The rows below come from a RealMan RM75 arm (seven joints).
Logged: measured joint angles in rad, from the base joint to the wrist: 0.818 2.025 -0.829 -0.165 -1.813 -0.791 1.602; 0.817 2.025 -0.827 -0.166 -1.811 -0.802 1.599; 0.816 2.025 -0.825 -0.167 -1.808 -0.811 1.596; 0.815 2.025 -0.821 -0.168 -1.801 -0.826 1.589; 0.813 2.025 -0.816 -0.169 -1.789 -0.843 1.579; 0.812 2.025 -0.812 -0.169 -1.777 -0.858 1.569; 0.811 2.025 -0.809 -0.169 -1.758 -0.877 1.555; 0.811 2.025 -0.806 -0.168 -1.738 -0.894 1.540
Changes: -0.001 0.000 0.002 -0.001 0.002 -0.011 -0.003; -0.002 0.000 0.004 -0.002 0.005 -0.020 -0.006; -0.003 0.000 0.008 -0.003 0.012 -0.035 -0.013; -0.005 0.000 0.013 -0.004 0.024 -0.052 -0.023; -0.006 0.000 0.017 -0.004 0.036 -0.067 -0.033; -0.007 0.000 0.020 -0.004 0.055 -0.086 -0.047; -0.007 0.000 0.023 -0.003 0.075 -0.103 -0.062
